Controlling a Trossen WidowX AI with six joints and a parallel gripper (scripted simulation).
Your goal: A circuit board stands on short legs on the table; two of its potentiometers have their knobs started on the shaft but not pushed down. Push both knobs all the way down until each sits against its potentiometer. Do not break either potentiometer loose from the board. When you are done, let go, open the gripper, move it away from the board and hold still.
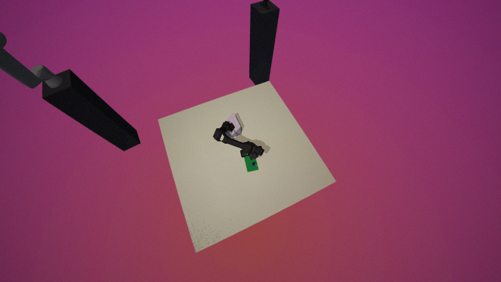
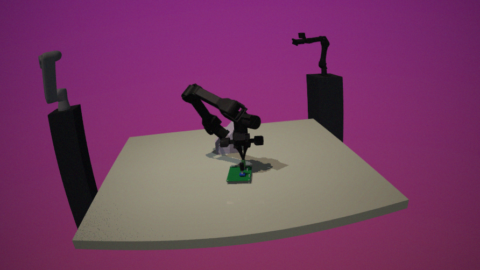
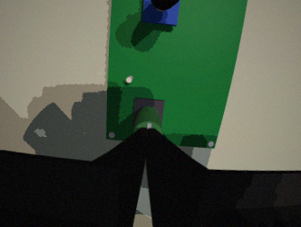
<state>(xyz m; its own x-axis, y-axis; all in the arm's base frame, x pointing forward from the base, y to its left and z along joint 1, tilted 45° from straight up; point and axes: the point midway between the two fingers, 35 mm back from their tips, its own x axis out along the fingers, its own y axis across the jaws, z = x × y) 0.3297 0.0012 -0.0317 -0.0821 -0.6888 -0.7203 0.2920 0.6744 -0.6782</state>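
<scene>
My gripper tip is 1 cm above the green knob.
</scene>
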